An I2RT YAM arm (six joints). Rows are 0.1 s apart.
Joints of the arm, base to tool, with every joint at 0 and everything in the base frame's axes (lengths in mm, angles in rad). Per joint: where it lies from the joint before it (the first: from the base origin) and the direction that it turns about. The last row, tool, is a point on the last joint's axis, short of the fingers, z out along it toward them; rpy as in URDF.
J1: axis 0 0 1 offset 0 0 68
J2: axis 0 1 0 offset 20 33.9 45.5
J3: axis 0 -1 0 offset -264 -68.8 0
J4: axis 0 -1 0 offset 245 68.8 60
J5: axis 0 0 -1 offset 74 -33.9 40.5
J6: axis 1 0 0 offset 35.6 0 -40.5
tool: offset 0 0 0 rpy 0 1.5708 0
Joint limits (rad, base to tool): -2.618..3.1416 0..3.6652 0..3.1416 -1.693..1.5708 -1.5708..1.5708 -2.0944..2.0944
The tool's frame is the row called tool.
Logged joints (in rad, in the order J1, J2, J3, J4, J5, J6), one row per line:
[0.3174 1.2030 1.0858 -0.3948 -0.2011 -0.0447]
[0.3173 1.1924 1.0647 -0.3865 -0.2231 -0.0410]
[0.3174 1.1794 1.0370 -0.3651 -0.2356 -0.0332]
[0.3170 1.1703 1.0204 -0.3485 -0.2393 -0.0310]
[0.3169 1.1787 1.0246 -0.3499 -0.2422 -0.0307]
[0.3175 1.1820 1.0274 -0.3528 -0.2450 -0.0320]
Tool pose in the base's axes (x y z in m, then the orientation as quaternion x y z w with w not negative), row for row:
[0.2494 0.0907 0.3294 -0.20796 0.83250 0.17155 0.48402]
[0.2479 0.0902 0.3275 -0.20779 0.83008 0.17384 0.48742]
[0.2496 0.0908 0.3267 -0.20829 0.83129 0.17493 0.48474]
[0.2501 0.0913 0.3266 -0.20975 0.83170 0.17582 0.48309]
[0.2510 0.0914 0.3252 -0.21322 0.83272 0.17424 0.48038]
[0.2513 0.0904 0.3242 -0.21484 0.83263 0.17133 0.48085]
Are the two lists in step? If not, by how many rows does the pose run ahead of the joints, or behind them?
The pose runs 2 rows ahead of the joints: the pose in row i belongs to the joints in row i + 2.
